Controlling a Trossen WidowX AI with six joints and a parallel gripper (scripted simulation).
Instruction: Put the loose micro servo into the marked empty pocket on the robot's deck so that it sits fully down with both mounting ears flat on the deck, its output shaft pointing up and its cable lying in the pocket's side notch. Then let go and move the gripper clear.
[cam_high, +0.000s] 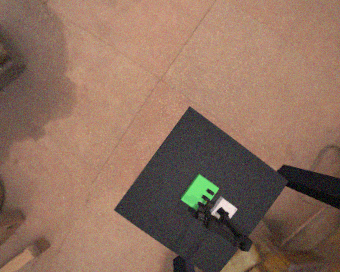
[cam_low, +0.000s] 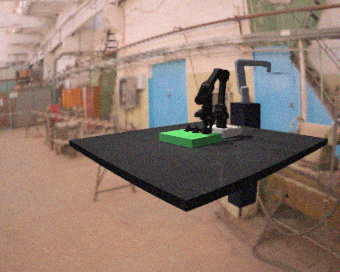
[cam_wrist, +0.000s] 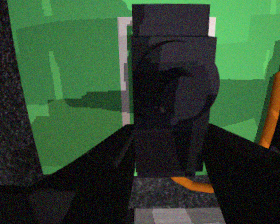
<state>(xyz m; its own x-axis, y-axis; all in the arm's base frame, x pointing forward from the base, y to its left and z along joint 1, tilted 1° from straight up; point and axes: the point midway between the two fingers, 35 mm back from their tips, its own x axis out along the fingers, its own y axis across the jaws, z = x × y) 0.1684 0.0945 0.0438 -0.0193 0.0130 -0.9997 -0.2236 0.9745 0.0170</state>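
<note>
My gripper tip is 140 mm short of the green deck, 50 mm to the left of it and 40 mm above it.
</note>
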